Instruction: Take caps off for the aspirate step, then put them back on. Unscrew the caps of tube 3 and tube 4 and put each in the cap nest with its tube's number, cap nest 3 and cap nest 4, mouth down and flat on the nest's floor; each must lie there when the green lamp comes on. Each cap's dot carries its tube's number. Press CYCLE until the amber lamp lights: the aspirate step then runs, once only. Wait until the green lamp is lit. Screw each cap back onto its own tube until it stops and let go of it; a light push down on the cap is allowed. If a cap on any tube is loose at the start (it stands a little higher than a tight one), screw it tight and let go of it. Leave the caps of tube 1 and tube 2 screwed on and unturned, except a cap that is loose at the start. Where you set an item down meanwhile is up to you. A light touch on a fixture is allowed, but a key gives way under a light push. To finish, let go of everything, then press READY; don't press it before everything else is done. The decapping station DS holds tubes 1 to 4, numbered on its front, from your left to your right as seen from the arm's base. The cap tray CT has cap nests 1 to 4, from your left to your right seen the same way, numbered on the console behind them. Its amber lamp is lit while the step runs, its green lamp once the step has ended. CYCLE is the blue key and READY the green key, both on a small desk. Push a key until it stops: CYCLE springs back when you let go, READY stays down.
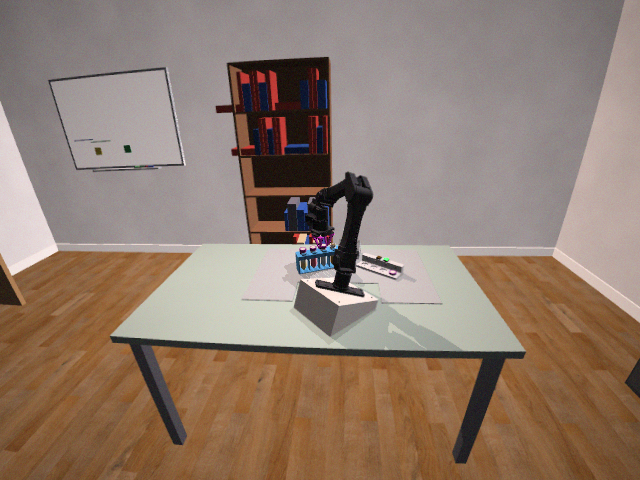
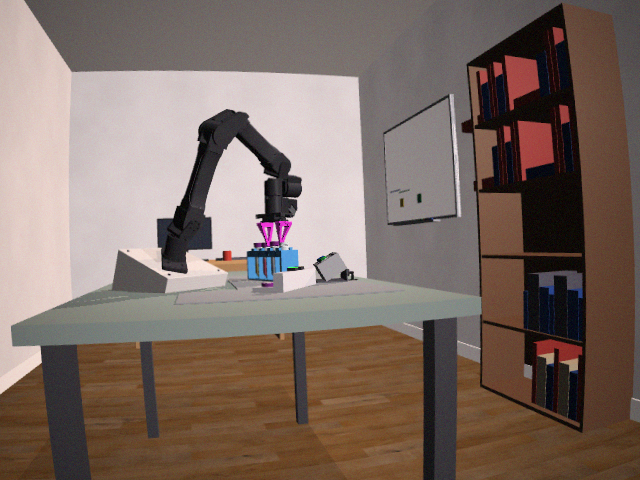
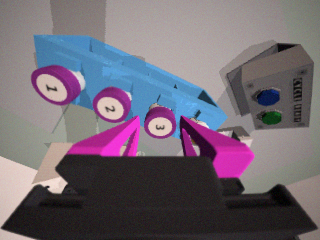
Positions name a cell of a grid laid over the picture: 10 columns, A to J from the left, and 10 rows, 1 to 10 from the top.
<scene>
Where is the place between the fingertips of the gripper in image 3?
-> E6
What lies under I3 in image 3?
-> A grey key desk.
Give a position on a grey mat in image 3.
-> G3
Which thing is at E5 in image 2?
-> The gripper.
</scene>
